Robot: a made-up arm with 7 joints.
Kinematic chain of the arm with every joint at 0, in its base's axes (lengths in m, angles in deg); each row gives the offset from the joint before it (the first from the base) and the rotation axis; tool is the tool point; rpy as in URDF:
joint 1: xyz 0 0 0.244 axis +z
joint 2: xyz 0 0 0 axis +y
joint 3: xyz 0 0 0.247 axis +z
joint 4: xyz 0.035 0 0 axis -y
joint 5: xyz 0.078 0 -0.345 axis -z
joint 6: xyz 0 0 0 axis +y
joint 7: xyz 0.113 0 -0.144 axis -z
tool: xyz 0 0 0 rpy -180 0 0
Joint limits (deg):
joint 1: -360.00..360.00
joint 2: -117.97..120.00
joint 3: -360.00..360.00
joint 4: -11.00..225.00
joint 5: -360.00..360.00
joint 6: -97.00..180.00
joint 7: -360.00..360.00
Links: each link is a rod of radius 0.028 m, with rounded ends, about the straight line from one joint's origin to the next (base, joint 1, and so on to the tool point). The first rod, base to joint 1, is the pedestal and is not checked.
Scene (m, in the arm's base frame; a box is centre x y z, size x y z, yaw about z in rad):
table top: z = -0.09
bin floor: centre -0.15 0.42 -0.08 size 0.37 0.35 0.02 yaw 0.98
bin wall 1: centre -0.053 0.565 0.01 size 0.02 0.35 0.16 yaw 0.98
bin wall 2: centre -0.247 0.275 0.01 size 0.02 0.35 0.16 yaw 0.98
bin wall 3: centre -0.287 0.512 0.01 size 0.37 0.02 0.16 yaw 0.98
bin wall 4: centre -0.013 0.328 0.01 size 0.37 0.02 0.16 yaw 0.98
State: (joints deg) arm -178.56 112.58 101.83 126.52 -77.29 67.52 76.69
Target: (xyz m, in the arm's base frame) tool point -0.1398 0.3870 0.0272
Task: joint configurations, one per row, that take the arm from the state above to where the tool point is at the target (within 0.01 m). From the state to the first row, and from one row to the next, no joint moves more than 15 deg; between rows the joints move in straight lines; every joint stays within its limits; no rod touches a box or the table.
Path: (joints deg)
1: -184.20 102.32 95.75 140.90 -82.99 79.23 81.51
2: -189.83 92.07 89.67 155.29 -88.70 90.95 86.32
3: -195.47 81.81 83.58 169.67 -94.40 102.66 91.14
4: -201.11 71.55 77.50 184.06 -100.11 114.37 95.95
5: -202.98 76.77 75.99 194.29 -104.93 126.40 91.14
6: -204.86 81.99 74.48 204.53 -109.75 138.42 86.32
7: -206.73 87.20 72.97 214.76 -114.58 150.44 81.51
8: -208.61 92.42 71.46 225.00 -119.40 162.46 76.69
9: -206.97 105.56 83.33 225.00 -111.48 147.98 76.69

